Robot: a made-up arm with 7 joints. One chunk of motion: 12 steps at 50 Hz.
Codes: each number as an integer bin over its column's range. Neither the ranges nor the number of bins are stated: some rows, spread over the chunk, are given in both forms.
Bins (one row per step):
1: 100 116 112 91 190 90
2: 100 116 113 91 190 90
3: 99 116 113 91 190 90
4: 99 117 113 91 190 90
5: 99 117 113 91 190 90
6: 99 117 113 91 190 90
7: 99 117 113 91 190 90
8: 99 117 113 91 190 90
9: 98 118 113 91 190 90
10: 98 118 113 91 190 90
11: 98 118 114 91 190 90
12: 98 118 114 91 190 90
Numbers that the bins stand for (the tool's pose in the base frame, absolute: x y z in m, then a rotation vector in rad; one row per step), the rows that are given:
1: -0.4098 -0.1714 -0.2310 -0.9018 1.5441 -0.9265
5: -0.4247 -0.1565 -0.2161 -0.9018 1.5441 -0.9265
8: -0.4247 -0.1565 -0.2161 -0.9018 1.5441 -0.9265
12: -0.4396 -0.1416 -0.2012 -0.9018 1.5441 -0.9265
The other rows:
2: -0.4098 -0.1714 -0.2161 -0.9018 1.5441 -0.9265
3: -0.4247 -0.1714 -0.2161 -0.9018 1.5441 -0.9265
4: -0.4247 -0.1565 -0.2161 -0.9018 1.5441 -0.9265
6: -0.4247 -0.1565 -0.2161 -0.9018 1.5441 -0.9265
7: -0.4247 -0.1565 -0.2161 -0.9018 1.5441 -0.9265
9: -0.4396 -0.1416 -0.2161 -0.9018 1.5441 -0.9265
10: -0.4396 -0.1416 -0.2161 -0.9018 1.5441 -0.9265
11: -0.4396 -0.1416 -0.2012 -0.9018 1.5441 -0.9265

